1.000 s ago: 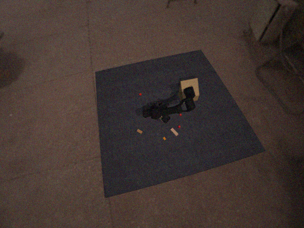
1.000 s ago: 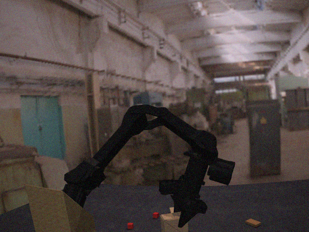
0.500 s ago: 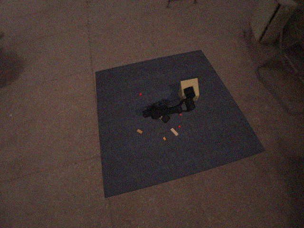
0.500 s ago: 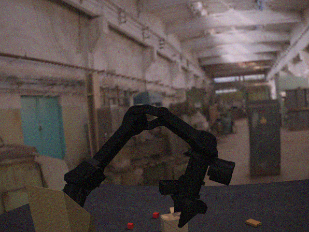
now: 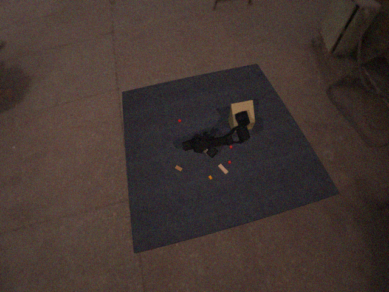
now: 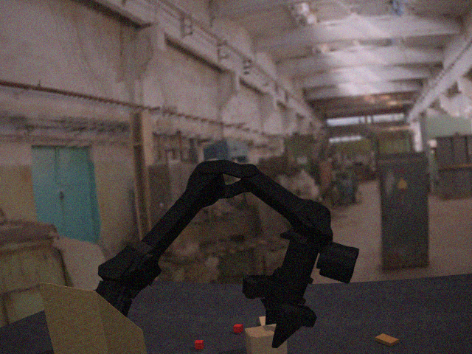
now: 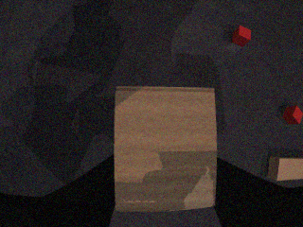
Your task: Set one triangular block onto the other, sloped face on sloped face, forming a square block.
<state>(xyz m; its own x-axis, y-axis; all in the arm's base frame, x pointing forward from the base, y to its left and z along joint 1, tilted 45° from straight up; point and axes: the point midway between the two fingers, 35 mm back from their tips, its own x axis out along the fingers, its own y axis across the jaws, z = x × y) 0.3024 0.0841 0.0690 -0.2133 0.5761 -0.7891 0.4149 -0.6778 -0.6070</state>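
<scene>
Right now my gripper tip is 2 cm past the wedge, 2 cm above it and 1 cm to the left of it. From my gripper tip the other things lie so: small orange cube: 19 cm to the left, 6 cm ahead, 3 cm below; then pale rectangular block: 17 cm to the left, 4 cm behind, 3 cm below.
</scene>
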